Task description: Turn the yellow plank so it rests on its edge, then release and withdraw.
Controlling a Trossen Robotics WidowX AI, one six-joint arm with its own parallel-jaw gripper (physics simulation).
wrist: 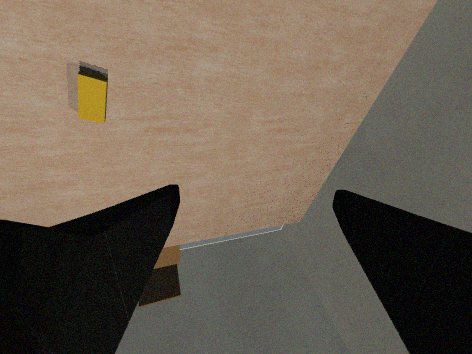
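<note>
The yellow plank (pixel 92 98) is on the wooden table top, in the upper left of the wrist view. Its broad yellow face shows, with a dark end at its top and a thin dark side along its right. A shadow lies along its left side. From this view I cannot tell surely whether it lies flat or rests on an edge. My gripper (pixel 256 195) is open, with nothing between its wide-apart black fingers. It is well apart from the plank, which shows above and to the left of the left finger.
The wooden table top (pixel 225 100) ends in a slanting edge at the right and another edge low in the view. Beyond lies the grey floor (pixel 240 300). A brown and dark object (pixel 167 256) is partly hidden behind the left finger.
</note>
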